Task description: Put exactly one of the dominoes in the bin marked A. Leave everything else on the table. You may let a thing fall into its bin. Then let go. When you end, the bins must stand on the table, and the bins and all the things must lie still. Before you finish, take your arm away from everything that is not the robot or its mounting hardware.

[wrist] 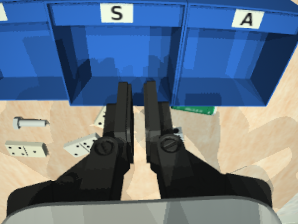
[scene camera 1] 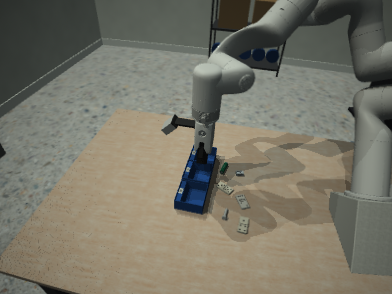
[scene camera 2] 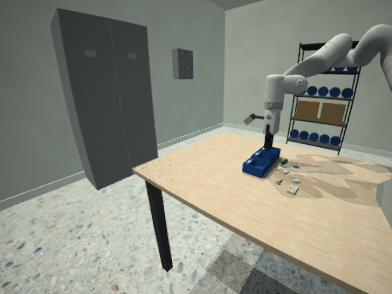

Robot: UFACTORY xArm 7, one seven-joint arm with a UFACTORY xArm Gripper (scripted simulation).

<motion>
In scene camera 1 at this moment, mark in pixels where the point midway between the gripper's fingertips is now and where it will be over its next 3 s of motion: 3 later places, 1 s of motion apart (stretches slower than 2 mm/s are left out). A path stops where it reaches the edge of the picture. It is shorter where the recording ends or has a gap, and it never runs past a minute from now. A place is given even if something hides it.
The gripper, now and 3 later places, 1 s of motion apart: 201,161; 199,176; 199,173; 194,180
</motion>
